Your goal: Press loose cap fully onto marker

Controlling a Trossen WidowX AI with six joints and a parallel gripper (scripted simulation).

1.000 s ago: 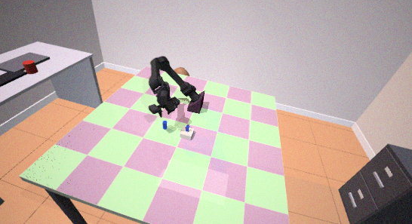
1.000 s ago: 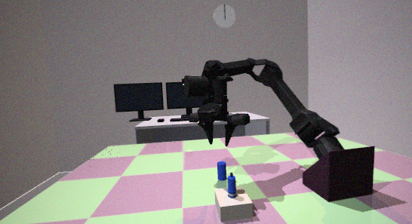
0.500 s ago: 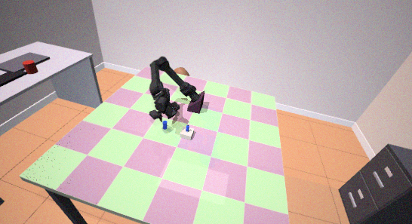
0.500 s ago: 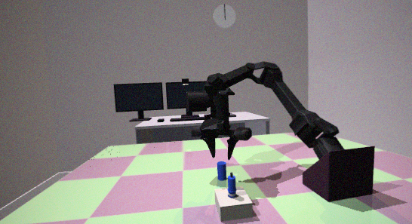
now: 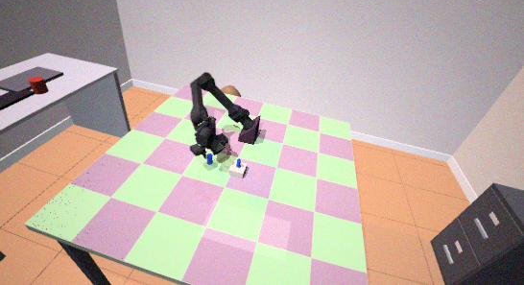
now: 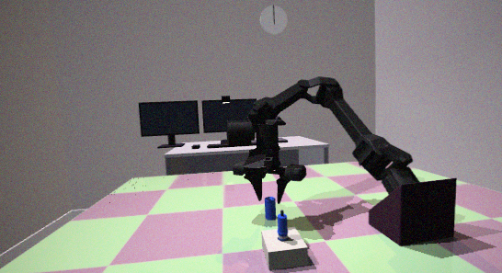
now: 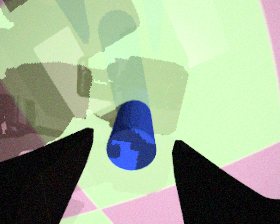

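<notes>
Right now the blue cap is 20 mm below my gripper tip. Also, from my gripper tip: blue marker 10 mm ahead, 150 mm to the left, 20 mm above.
</notes>
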